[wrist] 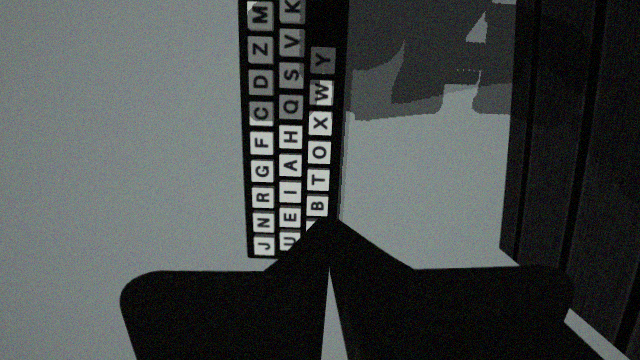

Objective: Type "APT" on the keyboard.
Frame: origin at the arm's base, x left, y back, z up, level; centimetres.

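Where they show: gripper, fingertip midpoint: [327, 228].
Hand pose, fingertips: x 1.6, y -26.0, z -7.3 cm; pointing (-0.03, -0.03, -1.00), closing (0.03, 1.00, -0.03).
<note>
Things, the pixels of their top centre, and the offset from my fingertips. "spot": a spot on its surface instead. Level surfaces: height alone.
- black keyboard, surface spot: [327, 22] spot: dx -9.8, dy +0.4, dz -7.7 cm
- T key, middle of its top: [318, 180] dx +0.0, dy -0.4, dz -7.1 cm
- B key, middle of its top: [317, 206] dx +1.9, dy -0.5, dz -7.1 cm
- U key, middle of its top: [289, 241] dx +4.6, dy -2.6, dz -7.1 cm
- pale table, its level: dz -8.9 cm
The black keyboard [327, 22] runs up and down the wrist view, with three columns of letter keys turned sideways. The A key [290, 165] is in the middle column, between I and H. The T key [318, 180] is in the right column, between B and O. A P key does not show. My gripper [327, 228] is shut and empty. Its dark tips overlap the keyboard's lower right corner in view, just below the B key [317, 206], and cover most of the key under B and part of the U key [289, 242]. Their height above the keys is hard to tell.
A dark panelled structure [555, 125] stands along the right side, beyond a strip of pale table [425, 190]. A grey shadow falls across the upper part of the keyboard and the table to its right. More pale table surface lies left of the keyboard.
</note>
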